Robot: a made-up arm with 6 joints. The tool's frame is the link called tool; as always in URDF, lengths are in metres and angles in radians. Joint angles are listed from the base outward.
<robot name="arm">
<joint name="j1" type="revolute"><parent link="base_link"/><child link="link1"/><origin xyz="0 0 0.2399" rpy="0 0 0"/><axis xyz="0 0 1"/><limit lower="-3.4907" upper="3.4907"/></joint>
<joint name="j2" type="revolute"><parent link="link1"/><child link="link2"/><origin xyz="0 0 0" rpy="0 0 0"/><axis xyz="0 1 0"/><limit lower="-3.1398" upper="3.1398"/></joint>
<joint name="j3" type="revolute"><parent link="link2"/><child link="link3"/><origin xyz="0 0 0.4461" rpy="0 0 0"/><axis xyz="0 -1 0"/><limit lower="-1.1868" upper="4.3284"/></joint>
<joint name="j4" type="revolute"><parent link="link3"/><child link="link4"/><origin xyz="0 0 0" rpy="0 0 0"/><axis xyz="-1 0 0"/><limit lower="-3.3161" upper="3.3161"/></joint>
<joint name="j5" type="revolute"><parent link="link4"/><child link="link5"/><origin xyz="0.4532 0 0" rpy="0 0 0"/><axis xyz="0 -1 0"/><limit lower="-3.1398" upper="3.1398"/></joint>
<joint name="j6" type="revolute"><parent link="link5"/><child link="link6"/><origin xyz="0 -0.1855 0" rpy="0 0 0"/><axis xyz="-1 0 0"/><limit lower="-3.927" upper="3.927"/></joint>
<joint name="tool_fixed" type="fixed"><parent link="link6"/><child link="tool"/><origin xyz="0 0 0" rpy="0 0 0"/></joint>
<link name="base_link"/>
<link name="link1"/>
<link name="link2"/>
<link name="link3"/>
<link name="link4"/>
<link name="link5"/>
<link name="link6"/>
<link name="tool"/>
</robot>
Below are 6 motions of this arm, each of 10 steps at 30 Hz.
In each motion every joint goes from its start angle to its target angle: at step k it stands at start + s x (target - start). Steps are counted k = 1, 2, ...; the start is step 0. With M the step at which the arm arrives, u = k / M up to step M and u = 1 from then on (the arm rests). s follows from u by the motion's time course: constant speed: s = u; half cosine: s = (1 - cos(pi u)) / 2; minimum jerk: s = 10 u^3 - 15 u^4 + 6 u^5.
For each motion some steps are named. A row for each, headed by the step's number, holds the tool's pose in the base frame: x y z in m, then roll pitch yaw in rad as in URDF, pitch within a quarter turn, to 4 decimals.
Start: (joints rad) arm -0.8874 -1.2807 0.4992 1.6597 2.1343 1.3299
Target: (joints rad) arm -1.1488 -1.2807 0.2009 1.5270 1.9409 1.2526
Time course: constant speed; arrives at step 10
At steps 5, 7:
5: -0.3323 0.5467 0.8088 1.7833 0.4645 0.5000
7: -0.2948 0.5376 0.8206 1.8655 0.4281 0.5043

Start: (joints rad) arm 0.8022 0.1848 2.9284 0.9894 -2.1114 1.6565
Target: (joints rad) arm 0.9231 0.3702 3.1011 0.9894 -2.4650 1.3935
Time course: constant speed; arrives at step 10
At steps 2, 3, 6, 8, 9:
2: -0.1823 -0.3482 0.7090 -0.7030 -0.1915 0.0551
3: -0.1726 -0.3444 0.7077 -0.6826 -0.1686 0.0954
6: -0.1446 -0.3319 0.7030 -0.6173 -0.0987 0.2150
8: -0.1267 -0.3230 0.6991 -0.5703 -0.0515 0.2939
9: -0.1180 -0.3183 0.6969 -0.5458 -0.0278 0.3332

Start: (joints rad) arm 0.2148 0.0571 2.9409 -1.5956 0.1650 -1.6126
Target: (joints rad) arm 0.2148 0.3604 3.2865 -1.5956 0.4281 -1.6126
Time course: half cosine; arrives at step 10
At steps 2, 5, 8, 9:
2: -0.3466 -0.0709 0.9776 0.0171 -0.2538 -2.7304
5: -0.2986 -0.0604 0.9628 -0.0049 -0.2334 -2.6218
8: -0.2519 -0.0502 0.9414 -0.0228 -0.2114 -2.5142
9: -0.2438 -0.0485 0.9370 -0.0255 -0.2074 -2.4954

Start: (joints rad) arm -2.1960 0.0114 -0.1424 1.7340 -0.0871 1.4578
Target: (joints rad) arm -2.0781 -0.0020 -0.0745 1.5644 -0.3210 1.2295
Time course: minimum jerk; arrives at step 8
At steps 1, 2, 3, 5, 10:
1: -0.2566 -0.4076 0.7981 3.0847 0.1374 -2.2846
2: -0.2538 -0.4077 0.8019 3.1174 0.1284 -2.2948
3: -0.2485 -0.4076 0.8092 -3.1007 0.1124 -2.3150
5: -0.2349 -0.4066 0.8276 -2.9262 0.0815 -2.3678
10: -0.2267 -0.4055 0.8382 -2.8171 0.0708 -2.3999

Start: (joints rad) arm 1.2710 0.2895 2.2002 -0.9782 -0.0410 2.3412
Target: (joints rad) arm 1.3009 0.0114 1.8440 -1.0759 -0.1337 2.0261
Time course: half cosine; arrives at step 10
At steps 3, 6, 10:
3: 0.1269 0.0726 1.1533 2.0297 -1.2754 -2.0387
6: 0.1099 0.0436 1.1635 2.3941 -1.3180 -2.2090
10: 0.0970 0.0203 1.1660 2.7167 -1.3409 -2.3815

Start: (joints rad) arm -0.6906 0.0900 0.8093 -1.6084 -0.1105 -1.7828
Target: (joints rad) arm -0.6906 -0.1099 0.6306 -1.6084 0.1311 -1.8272
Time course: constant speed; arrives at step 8
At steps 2, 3, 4, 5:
2: 0.3745 -0.3004 0.8472 -2.9253 -0.7254 -0.6237
3: 0.3656 -0.2931 0.8488 -2.8930 -0.7278 -0.6640
4: 0.3567 -0.2857 0.8500 -2.8606 -0.7295 -0.7044
5: 0.3477 -0.2783 0.8510 -2.8279 -0.7303 -0.7449

